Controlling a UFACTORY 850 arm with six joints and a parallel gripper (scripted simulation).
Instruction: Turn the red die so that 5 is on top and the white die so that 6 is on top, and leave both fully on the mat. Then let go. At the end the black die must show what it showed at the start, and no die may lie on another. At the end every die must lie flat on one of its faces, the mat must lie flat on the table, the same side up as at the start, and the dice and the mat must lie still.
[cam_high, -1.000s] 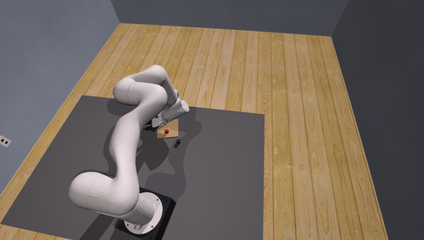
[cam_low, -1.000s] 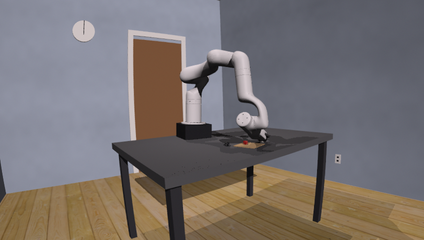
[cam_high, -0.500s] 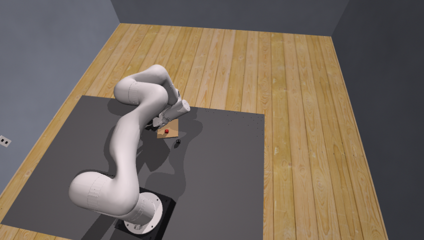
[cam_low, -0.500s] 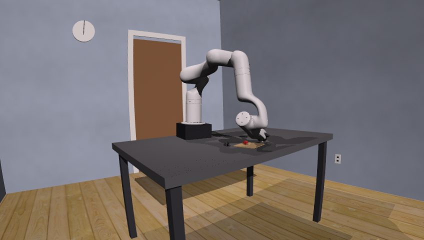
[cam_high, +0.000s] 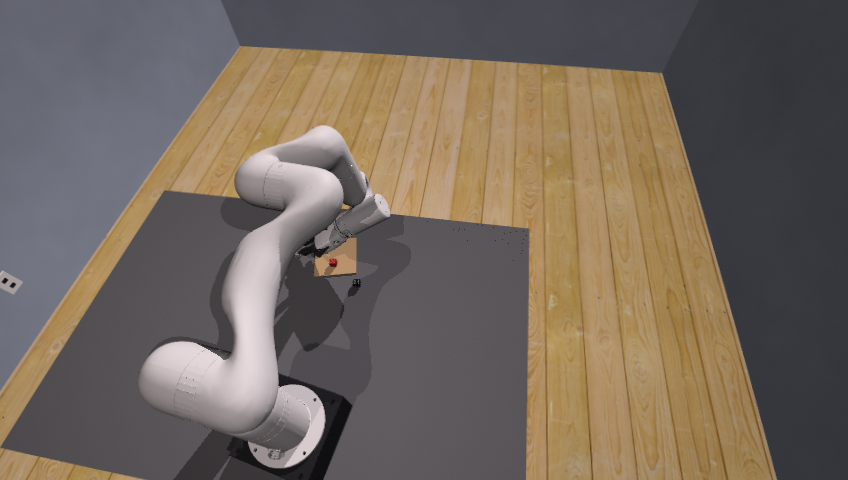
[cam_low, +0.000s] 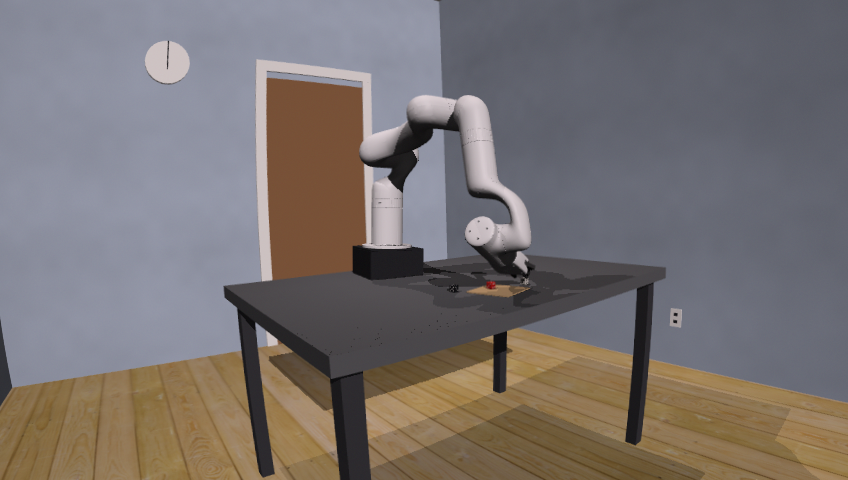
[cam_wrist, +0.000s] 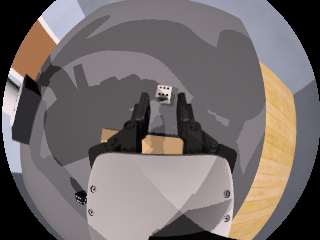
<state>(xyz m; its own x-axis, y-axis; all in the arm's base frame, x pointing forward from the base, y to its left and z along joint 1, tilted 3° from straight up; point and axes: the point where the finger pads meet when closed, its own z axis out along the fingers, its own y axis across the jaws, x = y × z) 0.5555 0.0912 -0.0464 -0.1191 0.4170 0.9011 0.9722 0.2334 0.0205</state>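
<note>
Now: the white die 10 mm behind my hand, 40 mm to the left of it and 40 mm below it. Also, from my hand: red die 40 mm behind, 90 mm to the right, 30 mm below; then tan mat 10 mm behind, 90 mm to the right, 40 mm below; then black die 110 mm behind, 180 mm to the right, 40 mm below.
</note>
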